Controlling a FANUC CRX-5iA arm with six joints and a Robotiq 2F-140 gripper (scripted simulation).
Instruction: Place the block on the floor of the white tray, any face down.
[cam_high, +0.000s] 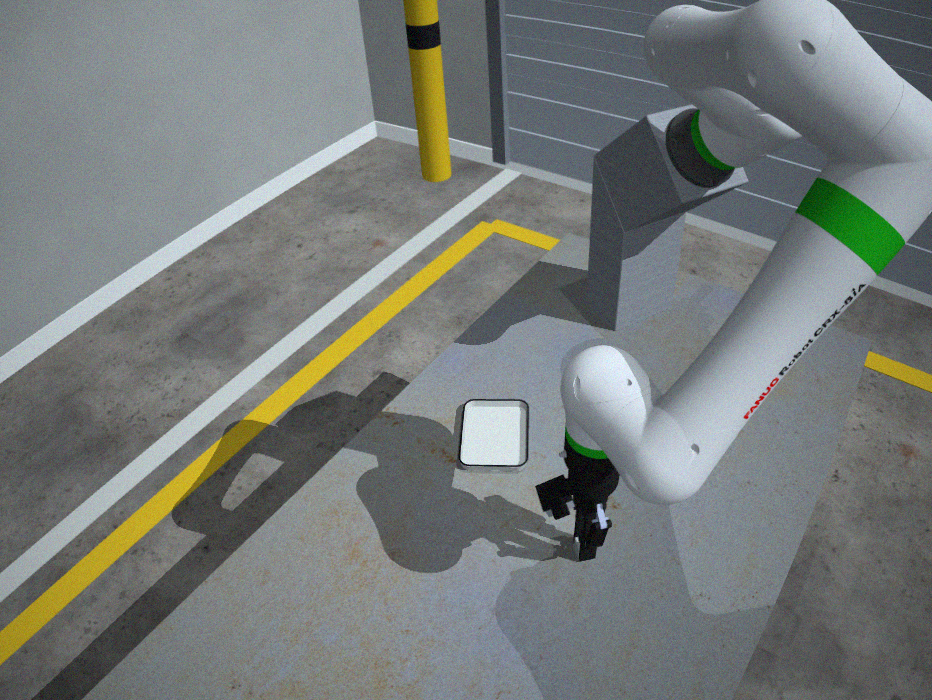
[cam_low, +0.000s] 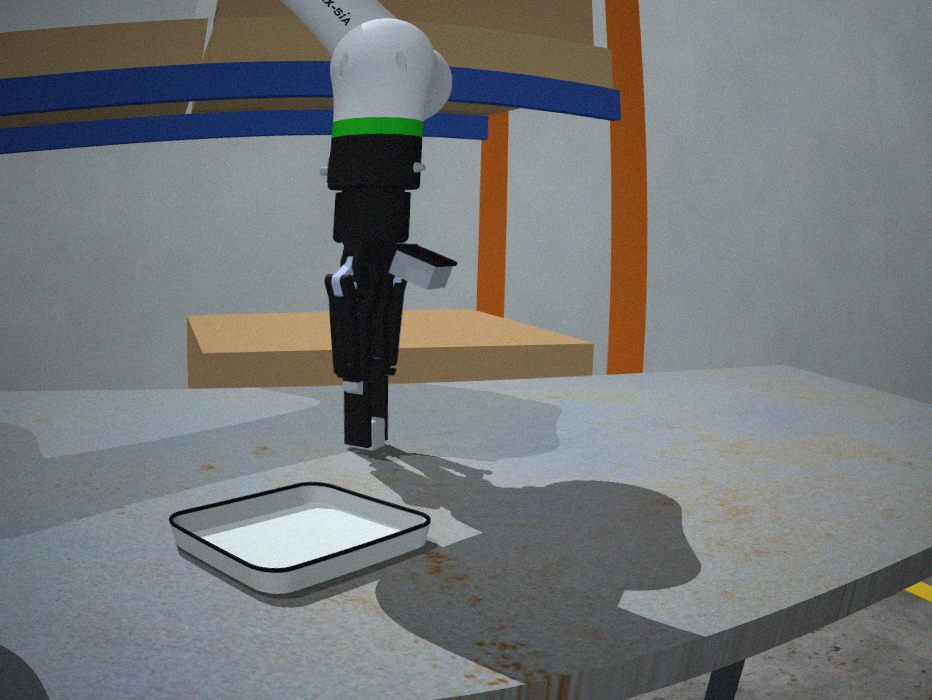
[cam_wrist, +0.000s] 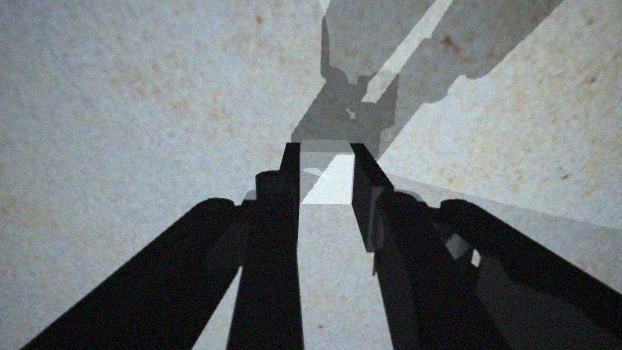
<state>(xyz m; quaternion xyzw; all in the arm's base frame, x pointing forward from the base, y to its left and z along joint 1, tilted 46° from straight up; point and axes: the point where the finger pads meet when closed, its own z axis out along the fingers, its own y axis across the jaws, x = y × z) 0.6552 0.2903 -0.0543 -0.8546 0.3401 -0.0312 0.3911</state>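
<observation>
My gripper is now 29 cm to the left of the white tray, 9 cm past it and 2 cm above it. From my hand the other things lie so: small block 2 cm below.
</observation>
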